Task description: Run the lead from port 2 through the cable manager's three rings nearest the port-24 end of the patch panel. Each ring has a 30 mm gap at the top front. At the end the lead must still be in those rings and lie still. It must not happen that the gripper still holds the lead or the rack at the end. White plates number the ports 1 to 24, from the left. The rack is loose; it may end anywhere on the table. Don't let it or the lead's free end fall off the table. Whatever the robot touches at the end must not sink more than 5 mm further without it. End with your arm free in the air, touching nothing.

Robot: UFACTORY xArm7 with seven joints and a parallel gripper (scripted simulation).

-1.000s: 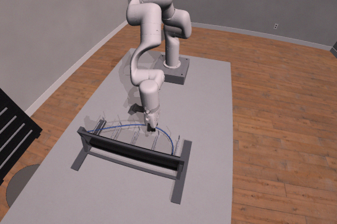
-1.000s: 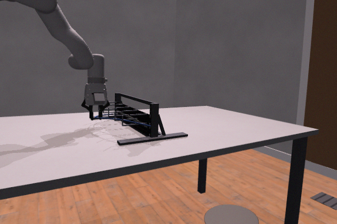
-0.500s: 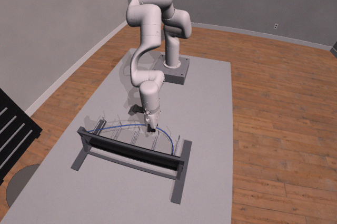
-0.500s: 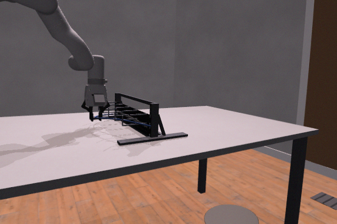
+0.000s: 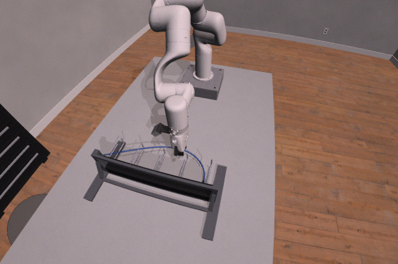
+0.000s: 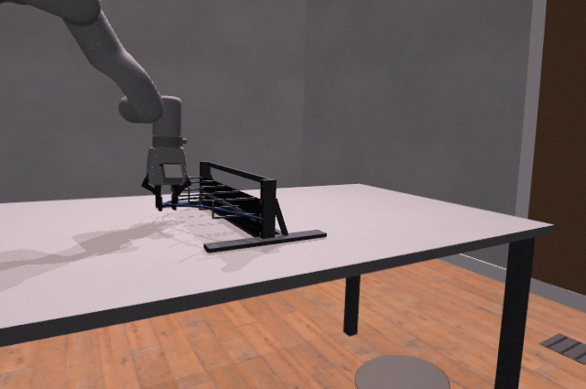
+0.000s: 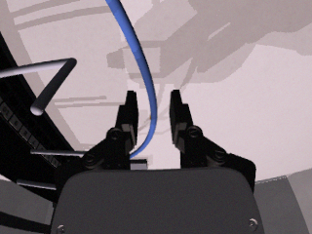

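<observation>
The rack is 17 cm ahead of my hand, 3 cm to the right of it and 2 cm above it.
</observation>
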